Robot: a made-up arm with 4 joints.
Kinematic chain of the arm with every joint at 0, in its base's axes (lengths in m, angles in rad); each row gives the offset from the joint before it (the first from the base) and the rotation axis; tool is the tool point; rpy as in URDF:
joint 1: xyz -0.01 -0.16 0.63 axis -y
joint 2: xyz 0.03 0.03 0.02 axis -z
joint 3: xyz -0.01 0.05 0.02 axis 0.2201 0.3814 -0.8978
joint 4: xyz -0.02 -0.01 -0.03 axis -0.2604 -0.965 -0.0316
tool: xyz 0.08 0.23 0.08 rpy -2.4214 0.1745 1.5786
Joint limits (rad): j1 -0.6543..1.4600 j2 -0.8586..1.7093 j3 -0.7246..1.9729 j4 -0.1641..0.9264
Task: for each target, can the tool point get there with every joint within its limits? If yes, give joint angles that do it. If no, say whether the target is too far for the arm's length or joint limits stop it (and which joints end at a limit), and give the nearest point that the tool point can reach.
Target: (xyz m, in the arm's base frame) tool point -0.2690 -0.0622 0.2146
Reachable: no: too far | nearest point -0.1441 -0.0749 0.4149 | short by 0.236 m
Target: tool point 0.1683 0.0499 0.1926
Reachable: no: too far | nearest point 0.2283 -0.0057 0.4696 | short by 0.289 m
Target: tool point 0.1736 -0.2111 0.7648
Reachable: yes | joints 0.5848 0.3296 1.6732 0.0480
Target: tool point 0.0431 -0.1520 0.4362
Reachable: no: joint limits stop it (at a limit: joint 1, joint 3, joint 4) | nearest point 0.1438 -0.1616 0.4738 | short by 0.108 m
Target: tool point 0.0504 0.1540 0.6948
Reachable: yes | joints -0.2699 0.1489 -0.1831 0.5672
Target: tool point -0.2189 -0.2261 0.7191
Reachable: no: joint limits stop it (at a limit: joint 2, joint 3, joint 4) | nearest point -0.2433 -0.0952 0.7295 | short by 0.134 m
